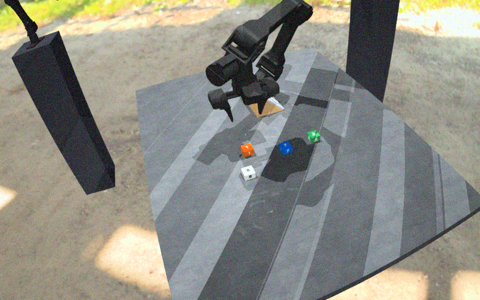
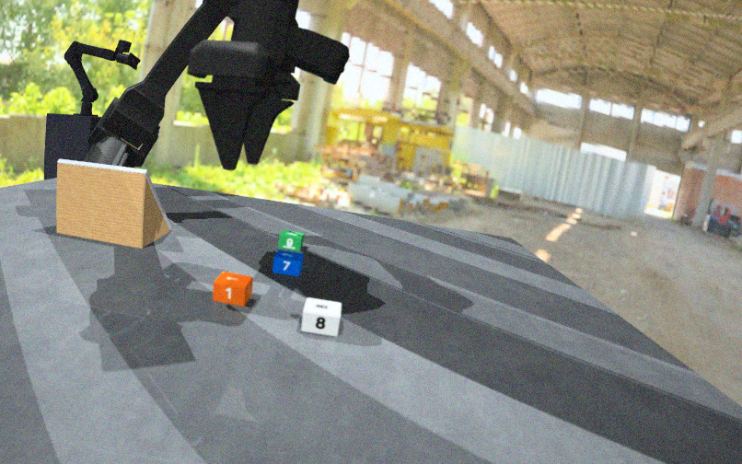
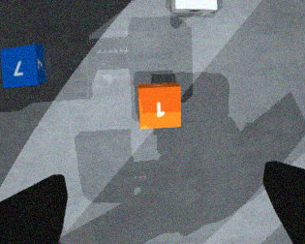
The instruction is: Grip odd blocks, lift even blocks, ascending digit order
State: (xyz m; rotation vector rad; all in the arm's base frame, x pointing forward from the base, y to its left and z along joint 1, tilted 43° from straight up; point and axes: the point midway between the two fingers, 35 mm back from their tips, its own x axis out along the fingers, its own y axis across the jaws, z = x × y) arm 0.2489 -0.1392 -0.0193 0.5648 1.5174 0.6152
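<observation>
The orange block marked 1 lies 12 cm below my gripper tip and 1 cm to the right of it. From my gripper tip the other things lie so: white block marked 8: 12 cm below, 10 cm ahead, 4 cm to the right; then blue block marked 7: 12 cm below, 10 cm to the left, 4 cm ahead; then green block: 21 cm to the left, 12 cm below, 3 cm ahead.
</observation>
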